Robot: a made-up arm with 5 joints.
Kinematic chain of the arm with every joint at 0, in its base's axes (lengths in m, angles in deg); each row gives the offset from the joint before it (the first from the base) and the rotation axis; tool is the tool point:
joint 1: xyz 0 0 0.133 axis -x
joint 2: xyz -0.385 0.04 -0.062 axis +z
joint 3: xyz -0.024 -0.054 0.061 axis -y
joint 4: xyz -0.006 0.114 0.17 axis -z
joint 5: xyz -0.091 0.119 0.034 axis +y
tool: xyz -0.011 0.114 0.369
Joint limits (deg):
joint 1: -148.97..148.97
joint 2: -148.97..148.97
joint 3: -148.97..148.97
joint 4: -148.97..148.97
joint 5: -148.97..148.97
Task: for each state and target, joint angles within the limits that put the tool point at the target. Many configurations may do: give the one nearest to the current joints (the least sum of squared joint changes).
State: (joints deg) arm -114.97 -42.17 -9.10 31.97 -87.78
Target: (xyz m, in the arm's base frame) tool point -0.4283 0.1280 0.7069
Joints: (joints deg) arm -79.15 -34.62 10.43 20.48 -114.32
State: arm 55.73 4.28 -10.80 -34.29 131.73
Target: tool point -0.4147 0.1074 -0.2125
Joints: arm 53.47 14.59 -8.50 -3.57 148.97
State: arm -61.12 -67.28 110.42 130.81 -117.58
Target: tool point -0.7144 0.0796 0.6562
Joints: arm -55.96 -39.82 130.45 145.74 -82.72
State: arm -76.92 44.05 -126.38 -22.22 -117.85
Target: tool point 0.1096 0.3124 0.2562
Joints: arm -28.42 31.59 -148.97 -36.36 -66.26
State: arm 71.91 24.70 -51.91 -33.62 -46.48
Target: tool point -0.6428 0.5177 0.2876
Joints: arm 77.82 21.13 -34.14 -32.59 -71.83
